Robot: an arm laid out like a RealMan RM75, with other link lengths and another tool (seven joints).
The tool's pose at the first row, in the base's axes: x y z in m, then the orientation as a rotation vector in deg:
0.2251 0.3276 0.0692 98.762 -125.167 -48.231
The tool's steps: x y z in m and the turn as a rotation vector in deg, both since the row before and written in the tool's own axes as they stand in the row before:
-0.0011 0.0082 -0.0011 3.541 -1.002 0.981
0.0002 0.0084 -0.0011 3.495 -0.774 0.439
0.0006 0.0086 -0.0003 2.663 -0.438 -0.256
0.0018 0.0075 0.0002 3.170 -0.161 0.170
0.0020 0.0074 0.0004 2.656 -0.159 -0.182
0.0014 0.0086 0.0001 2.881 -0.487 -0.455
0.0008 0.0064 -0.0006 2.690 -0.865 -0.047
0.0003 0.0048 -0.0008 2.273 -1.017 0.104
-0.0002 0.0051 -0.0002 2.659 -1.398 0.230
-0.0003 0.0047 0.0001 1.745 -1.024 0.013
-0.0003 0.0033 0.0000 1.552 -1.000 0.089
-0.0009 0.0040 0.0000 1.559 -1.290 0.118
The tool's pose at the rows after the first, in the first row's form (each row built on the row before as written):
0.2193 0.3295 0.0749 99.094 -129.266 -45.619
0.2127 0.3305 0.0801 100.020 -132.791 -42.813
0.2052 0.3316 0.0843 101.448 -134.946 -40.538
0.1980 0.3316 0.0870 102.470 -137.590 -37.300
0.1906 0.3316 0.0891 103.721 -139.549 -34.572
0.1823 0.3324 0.0916 105.439 -141.643 -31.885
0.1763 0.3331 0.0938 -104.586 141.421 29.163
0.1719 0.3338 0.0957 -102.928 140.409 26.969
0.1672 0.3353 0.0970 -100.723 139.156 24.622
0.1629 0.3370 0.0977 -99.366 138.104 23.177
0.1599 0.3383 0.0982 -98.017 137.168 21.988
0.1564 0.3403 0.0989 -96.464 136.043 21.031

